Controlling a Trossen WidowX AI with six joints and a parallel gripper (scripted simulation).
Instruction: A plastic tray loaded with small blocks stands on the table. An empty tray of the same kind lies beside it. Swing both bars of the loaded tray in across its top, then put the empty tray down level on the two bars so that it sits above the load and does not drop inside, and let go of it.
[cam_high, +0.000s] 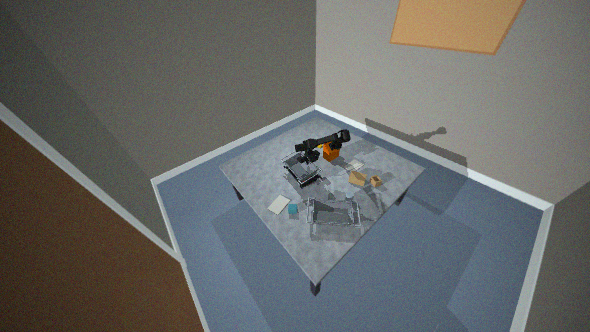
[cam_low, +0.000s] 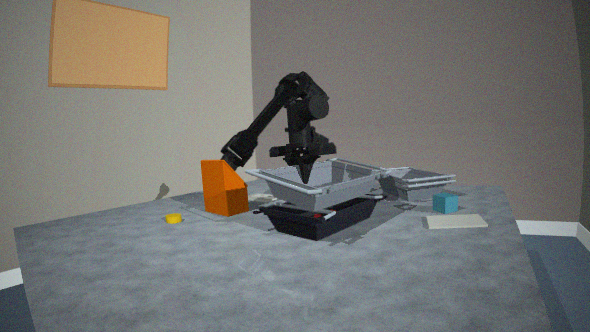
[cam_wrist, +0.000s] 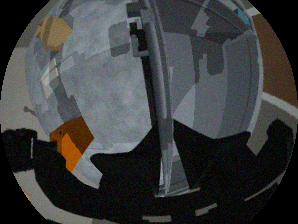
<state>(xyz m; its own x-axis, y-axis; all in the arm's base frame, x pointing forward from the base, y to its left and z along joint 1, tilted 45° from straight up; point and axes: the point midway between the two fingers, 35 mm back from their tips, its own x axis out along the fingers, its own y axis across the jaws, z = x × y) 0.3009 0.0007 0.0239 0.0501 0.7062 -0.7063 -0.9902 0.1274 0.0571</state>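
The grey tray lies 8 cm ahead of my gripper tip, 1 cm to the right of it and 2 cm above it. Round my gripper tip: box: 32 cm behind, 44 cm to the left, 9 cm below; yellow disc: 33 cm behind, 21 cm to the right, 9 cm below; teal cube: 34 cm ahead, 21 cm to the left, 8 cm below.
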